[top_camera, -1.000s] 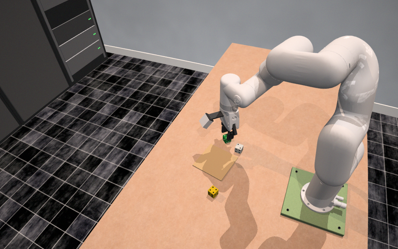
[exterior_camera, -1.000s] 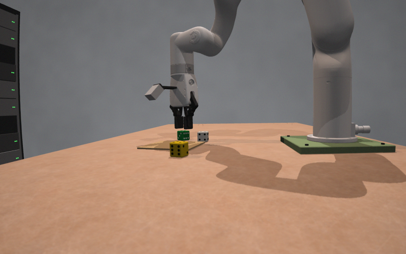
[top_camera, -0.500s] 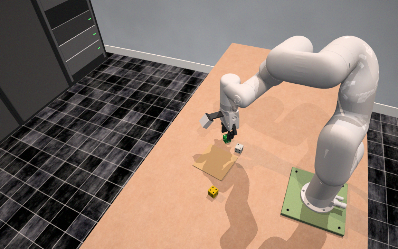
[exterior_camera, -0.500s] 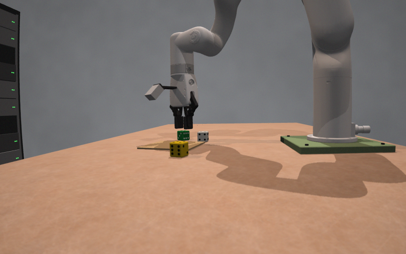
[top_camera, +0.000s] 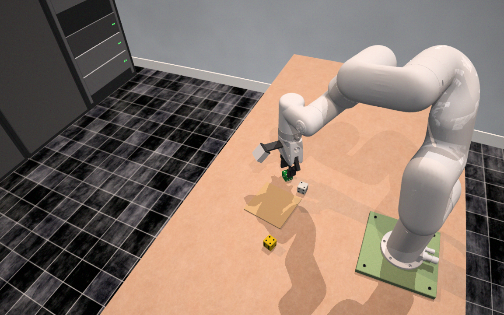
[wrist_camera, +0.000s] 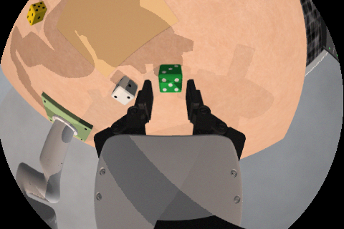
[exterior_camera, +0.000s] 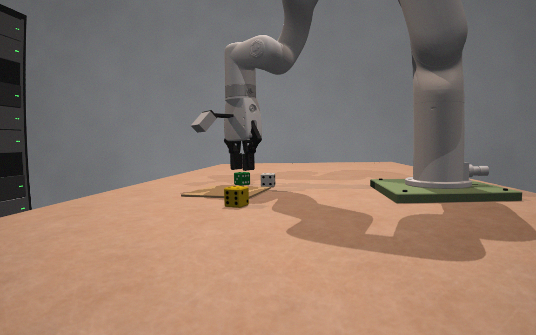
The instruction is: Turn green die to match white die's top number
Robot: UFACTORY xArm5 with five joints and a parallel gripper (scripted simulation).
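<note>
Right now the green die is 40 mm below my hand. From my hand the other things lie so: tan mat: 130 mm to the left, 50 mm below; white die: 70 mm behind, 30 mm to the left, 40 mm below; yellow die: 60 mm behind, 270 mm to the left, 40 mm below.
</note>
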